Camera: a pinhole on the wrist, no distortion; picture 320 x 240 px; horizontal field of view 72.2 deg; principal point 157.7 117.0 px. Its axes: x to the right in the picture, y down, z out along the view. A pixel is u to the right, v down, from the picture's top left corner.
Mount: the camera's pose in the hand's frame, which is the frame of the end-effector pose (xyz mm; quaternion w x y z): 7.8 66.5 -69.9 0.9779 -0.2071 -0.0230 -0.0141
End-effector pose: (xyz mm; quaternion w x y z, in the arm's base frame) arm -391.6 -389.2 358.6 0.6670 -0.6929 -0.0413 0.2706
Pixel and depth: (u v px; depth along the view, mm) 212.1 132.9 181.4
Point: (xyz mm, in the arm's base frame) -438.3 -302.4 204.0
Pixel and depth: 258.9 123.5 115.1
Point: -394.4 -345.0 232.7
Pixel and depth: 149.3 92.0 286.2
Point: -539.1 -228.0 226.1
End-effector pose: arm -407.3 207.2 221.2 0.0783 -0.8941 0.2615 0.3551
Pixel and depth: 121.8 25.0 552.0
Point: -829.0 355.4 -83.8
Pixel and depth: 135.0 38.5 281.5
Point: -610.5 219.9 83.1
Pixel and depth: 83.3 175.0 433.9
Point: -845.1 60.6 139.4
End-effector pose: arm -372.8 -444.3 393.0 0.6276 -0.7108 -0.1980 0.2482
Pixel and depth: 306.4 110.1 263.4
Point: -347.7 -216.7 197.4
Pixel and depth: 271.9 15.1 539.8
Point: -492.4 129.5 267.3
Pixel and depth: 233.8 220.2 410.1
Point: -413.1 -229.5 -45.2
